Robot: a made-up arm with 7 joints.
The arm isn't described. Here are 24 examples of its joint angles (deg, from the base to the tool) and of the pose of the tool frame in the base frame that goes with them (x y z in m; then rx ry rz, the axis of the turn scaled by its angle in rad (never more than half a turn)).
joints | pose
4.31 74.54 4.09 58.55 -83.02 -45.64 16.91 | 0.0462 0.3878 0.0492 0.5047 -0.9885 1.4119
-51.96 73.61 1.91 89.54 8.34 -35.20 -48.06 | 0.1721 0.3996 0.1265 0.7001 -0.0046 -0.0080
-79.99 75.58 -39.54 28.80 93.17 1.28 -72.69 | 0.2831 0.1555 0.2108 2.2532 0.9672 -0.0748
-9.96 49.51 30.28 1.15 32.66 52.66 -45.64 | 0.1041 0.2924 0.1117 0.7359 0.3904 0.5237
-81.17 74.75 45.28 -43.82 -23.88 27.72 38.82 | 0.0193 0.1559 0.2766 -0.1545 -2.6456 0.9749
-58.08 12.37 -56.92 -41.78 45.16 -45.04 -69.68 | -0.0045 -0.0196 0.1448 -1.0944 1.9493 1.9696
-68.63 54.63 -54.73 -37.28 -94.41 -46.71 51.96 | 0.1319 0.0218 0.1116 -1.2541 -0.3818 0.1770
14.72 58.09 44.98 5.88 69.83 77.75 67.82 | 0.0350 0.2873 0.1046 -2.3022 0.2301 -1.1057
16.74 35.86 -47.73 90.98 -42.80 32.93 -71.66 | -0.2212 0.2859 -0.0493 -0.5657 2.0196 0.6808
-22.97 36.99 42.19 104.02 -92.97 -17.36 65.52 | 0.0572 0.2758 -0.1312 0.1776 -0.7801 -2.7372
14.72 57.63 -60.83 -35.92 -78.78 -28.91 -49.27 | -0.0292 0.0604 -0.0412 -1.5980 0.1495 -0.5340
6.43 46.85 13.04 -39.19 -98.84 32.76 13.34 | 0.0792 0.1392 0.0358 -0.8080 0.1370 0.0721
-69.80 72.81 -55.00 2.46 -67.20 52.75 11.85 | 0.2027 0.1742 0.0696 0.5063 0.2086 0.0621
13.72 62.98 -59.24 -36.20 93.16 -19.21 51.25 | -0.0487 0.0713 0.0075 0.2713 -1.6630 -1.0991
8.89 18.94 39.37 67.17 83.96 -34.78 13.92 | -0.0323 0.2586 -0.1503 0.8673 0.4500 -0.2867
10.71 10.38 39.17 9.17 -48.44 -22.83 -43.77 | 0.0303 0.2884 -0.0775 -0.3949 -0.7912 0.5353
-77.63 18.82 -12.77 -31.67 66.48 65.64 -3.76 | 0.1248 0.0766 0.1869 0.5803 -1.3538 0.9023
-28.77 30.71 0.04 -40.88 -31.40 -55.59 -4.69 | 0.1222 0.1141 0.1537 -0.7915 -2.1737 -0.4415
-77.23 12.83 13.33 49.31 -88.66 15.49 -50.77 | 0.3476 0.0466 0.0899 -1.8977 -0.6494 -0.5531
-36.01 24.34 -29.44 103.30 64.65 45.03 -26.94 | 0.1325 0.2213 -0.1120 1.6479 1.6640 -0.3551
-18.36 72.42 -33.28 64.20 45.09 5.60 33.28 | 0.0868 0.3416 0.0058 2.2432 0.1152 -0.3871
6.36 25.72 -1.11 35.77 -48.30 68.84 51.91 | -0.0106 0.1642 -0.1017 0.7168 1.5751 0.9004
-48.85 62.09 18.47 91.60 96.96 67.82 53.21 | 0.1346 0.3139 0.0723 -2.9079 -0.6376 -0.6096
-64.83 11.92 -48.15 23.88 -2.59 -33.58 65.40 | 0.2112 -0.0663 0.0346 -0.4520 -1.4043 0.2646
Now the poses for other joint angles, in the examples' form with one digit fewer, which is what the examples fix.
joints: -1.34 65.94 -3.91 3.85 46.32 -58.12 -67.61
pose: 0.164 0.144 0.019 1.167 0.332 -2.066
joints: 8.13 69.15 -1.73 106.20 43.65 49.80 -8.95
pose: -0.068 0.365 0.086 1.765 2.420 0.728
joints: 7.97 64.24 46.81 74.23 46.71 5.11 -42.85
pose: -0.006 0.425 0.080 0.746 1.213 0.489
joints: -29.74 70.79 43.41 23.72 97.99 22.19 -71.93
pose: 0.134 0.291 0.268 1.417 0.886 0.758
